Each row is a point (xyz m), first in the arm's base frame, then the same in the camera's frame.
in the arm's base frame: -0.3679 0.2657 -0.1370
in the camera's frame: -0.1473 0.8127 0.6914
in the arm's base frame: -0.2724 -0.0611 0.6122
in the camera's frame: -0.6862 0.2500 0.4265
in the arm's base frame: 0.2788 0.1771 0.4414
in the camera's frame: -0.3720 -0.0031 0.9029
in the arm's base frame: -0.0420 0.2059 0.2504
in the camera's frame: -0.3411 0.3499 0.7817
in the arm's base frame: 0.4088 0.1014 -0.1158
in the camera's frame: 0.1897 0.1291 0.9150
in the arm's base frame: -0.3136 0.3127 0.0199
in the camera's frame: -0.2750 0.7148 0.7538
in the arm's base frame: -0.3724 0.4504 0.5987
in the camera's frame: -0.8423 0.5418 0.8294
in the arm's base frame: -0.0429 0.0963 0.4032
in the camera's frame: -0.4486 0.2337 0.6803
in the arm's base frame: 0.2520 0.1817 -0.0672
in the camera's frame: 0.0634 0.2611 0.9097
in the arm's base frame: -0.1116 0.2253 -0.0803
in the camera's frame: -0.0832 0.5691 0.7758
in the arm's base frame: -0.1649 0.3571 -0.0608
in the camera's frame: -0.1548 0.6549 0.8659
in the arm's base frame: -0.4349 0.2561 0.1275
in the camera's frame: -0.4047 0.7356 0.6431
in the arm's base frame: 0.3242 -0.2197 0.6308
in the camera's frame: -0.4213 -0.2892 0.5697
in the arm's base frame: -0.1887 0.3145 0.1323
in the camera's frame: -0.3237 0.5646 0.8112
